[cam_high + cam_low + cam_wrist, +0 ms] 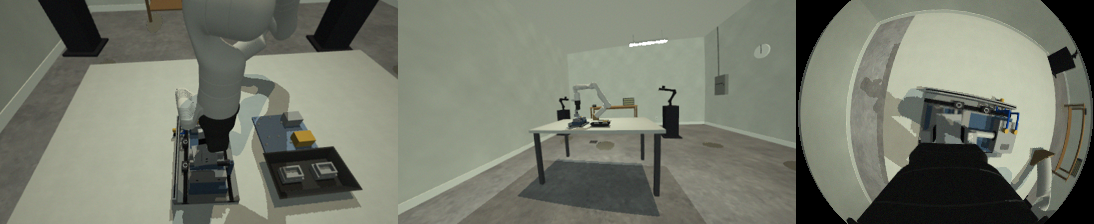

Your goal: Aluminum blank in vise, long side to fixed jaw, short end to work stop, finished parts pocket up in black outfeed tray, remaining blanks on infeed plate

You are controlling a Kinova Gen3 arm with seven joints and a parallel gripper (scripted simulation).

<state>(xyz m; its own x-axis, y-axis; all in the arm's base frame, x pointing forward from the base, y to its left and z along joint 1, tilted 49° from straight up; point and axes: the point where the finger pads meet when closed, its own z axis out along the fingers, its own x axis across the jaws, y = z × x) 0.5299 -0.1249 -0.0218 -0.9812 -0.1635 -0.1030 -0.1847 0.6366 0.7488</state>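
The gray aluminum blank lies 3 cm below my hand. From my hand the other things lie so: yellow brass blank 35 cm to the left, 14 cm below, 13 cm behind.
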